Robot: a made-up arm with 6 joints. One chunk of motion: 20 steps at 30 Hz.
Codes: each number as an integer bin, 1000 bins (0 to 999) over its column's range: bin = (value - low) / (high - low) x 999, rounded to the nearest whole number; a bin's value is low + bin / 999 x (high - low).
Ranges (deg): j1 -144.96..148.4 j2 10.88..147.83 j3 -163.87..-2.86 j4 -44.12..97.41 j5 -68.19..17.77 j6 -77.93..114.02
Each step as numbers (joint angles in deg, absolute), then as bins.
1 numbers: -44.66 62.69 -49.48 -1.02 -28.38 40.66
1 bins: 342 378 710 304 463 617
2 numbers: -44.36 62.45 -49.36 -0.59 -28.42 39.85
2 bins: 343 376 710 307 462 613
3 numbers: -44.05 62.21 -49.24 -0.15 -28.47 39.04
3 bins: 344 374 711 310 462 609
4 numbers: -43.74 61.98 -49.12 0.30 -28.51 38.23
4 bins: 345 373 712 314 461 605
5 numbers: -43.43 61.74 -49.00 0.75 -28.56 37.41
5 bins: 346 371 713 317 461 600
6 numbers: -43.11 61.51 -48.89 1.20 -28.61 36.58
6 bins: 347 369 713 320 460 596
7 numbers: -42.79 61.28 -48.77 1.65 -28.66 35.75
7 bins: 348 368 714 323 459 592
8 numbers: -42.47 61.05 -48.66 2.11 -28.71 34.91
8 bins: 349 366 715 326 459 587
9 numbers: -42.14 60.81 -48.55 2.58 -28.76 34.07
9 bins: 350 364 716 330 458 583
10 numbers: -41.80 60.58 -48.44 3.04 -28.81 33.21
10 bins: 351 363 716 333 458 578
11 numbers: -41.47 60.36 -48.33 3.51 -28.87 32.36
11 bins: 352 361 717 336 457 574
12 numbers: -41.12 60.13 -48.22 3.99 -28.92 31.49
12 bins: 354 359 718 340 456 569
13 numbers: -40.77 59.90 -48.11 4.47 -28.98 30.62
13 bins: 355 358 718 343 456 565
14 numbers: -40.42 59.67 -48.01 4.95 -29.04 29.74
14 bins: 356 356 719 346 455 560
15 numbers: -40.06 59.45 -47.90 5.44 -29.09 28.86
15 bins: 357 354 720 350 454 556
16 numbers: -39.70 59.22 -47.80 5.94 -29.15 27.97
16 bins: 358 353 720 353 454 551
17 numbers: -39.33 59.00 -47.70 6.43 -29.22 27.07
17 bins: 360 351 721 357 453 546
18 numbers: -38.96 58.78 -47.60 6.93 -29.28 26.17
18 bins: 361 349 721 360 452 542
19 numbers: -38.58 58.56 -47.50 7.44 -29.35 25.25
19 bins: 362 348 722 364 451 537
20 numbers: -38.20 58.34 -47.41 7.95 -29.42 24.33
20 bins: 364 346 723 368 451 532
